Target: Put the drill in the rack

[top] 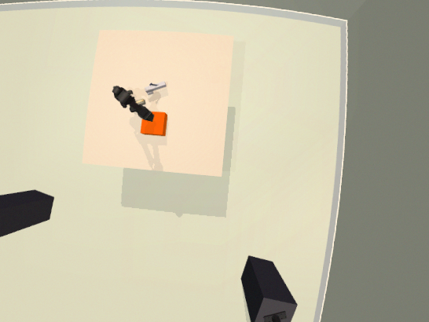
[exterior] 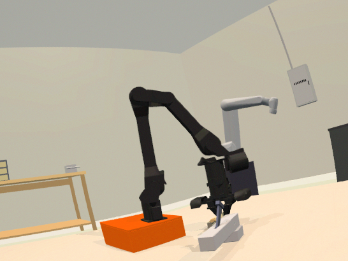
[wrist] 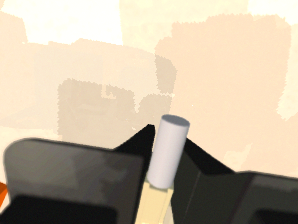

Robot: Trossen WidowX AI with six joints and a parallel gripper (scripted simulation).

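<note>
Right now the drill is 40 mm above my gripper tip, 30 mm to the right of it and 20 mm ahead of it. From my gripper tip the other things lie so: blue key (190 mm ahead, 140 mm to the right, 80 mm above); then rack (50 mm to the right, 30 mm ahead, 10 mm above).
</note>
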